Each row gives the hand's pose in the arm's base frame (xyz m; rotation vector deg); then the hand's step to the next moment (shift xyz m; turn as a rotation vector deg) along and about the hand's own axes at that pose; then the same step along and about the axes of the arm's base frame.
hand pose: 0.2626 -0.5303 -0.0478 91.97 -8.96 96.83
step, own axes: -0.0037 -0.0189 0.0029 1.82 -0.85 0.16
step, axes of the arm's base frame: 0.0132 0.0096 -0.0105 0.83 1.30 1.30
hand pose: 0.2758 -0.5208 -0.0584 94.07 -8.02 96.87
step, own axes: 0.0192 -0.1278 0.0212 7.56 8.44 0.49
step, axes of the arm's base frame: 0.0928 0.0864 -0.0326 -3.57 -2.94 10.35
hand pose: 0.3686 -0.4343 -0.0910 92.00 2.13 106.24
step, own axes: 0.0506 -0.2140 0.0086 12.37 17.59 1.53
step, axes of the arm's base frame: 0.1060 0.1870 -0.0474 -6.94 -8.02 18.77
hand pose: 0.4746 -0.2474 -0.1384 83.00 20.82 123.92
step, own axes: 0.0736 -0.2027 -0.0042 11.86 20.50 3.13
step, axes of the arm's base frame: 0.0269 0.2098 -0.0422 -6.08 -10.82 20.41
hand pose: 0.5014 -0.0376 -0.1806 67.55 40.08 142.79
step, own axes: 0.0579 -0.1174 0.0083 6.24 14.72 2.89
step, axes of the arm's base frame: -0.0227 0.1273 -0.0222 -2.45 -8.62 13.55
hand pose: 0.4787 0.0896 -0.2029 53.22 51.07 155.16
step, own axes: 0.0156 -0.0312 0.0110 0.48 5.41 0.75
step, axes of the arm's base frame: -0.0076 0.0357 -0.0031 0.36 -3.89 3.85
